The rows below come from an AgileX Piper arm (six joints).
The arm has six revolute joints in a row. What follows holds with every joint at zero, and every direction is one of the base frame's.
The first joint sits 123 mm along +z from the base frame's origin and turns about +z.
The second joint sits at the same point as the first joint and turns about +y.
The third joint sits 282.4 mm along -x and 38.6 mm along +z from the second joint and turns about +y.
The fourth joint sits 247.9 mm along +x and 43.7 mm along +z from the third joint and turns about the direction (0.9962, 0, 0.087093).
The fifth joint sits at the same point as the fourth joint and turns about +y.
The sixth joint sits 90.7 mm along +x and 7.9 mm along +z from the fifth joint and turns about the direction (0.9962, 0, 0.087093).
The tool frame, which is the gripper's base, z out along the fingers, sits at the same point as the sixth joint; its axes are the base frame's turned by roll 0, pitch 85.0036 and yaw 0 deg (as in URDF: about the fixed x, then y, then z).
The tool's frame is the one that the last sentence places.
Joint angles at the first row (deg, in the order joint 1, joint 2, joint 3, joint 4, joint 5, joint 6):
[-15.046 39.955 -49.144 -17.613 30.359 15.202]
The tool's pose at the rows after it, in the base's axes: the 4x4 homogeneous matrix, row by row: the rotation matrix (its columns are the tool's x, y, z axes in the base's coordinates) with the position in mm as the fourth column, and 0 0 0 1 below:
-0.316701, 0.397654, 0.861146, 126.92; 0.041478, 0.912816, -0.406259, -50.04; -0.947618, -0.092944, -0.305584, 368.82; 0, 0, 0, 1
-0.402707, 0.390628, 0.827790, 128.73; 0.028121, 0.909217, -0.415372, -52.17; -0.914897, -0.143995, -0.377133, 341.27; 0, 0, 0, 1
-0.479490, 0.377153, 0.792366, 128.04; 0.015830, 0.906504, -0.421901, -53.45; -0.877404, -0.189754, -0.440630, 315.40; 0, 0, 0, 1
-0.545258, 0.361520, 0.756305, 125.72; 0.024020, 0.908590, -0.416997, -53.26; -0.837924, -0.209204, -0.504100, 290.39; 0, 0, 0, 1
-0.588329, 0.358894, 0.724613, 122.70; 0.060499, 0.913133, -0.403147, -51.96; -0.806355, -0.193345, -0.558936, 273.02; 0, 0, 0, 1
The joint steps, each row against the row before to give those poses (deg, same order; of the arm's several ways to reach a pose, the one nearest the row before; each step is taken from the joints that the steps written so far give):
[-0.002 -0.406 4.842 -2.539 -1.029 0.088]
[0.004 0.103 4.880 -2.280 -0.110 0.007]
[-0.003 -0.001 4.613 -2.052 -0.093 -0.006]
[0.002 0.001 4.385 -0.603 0.002 0.005]
[0.003 0.000 2.818 1.271 0.768 0.121]

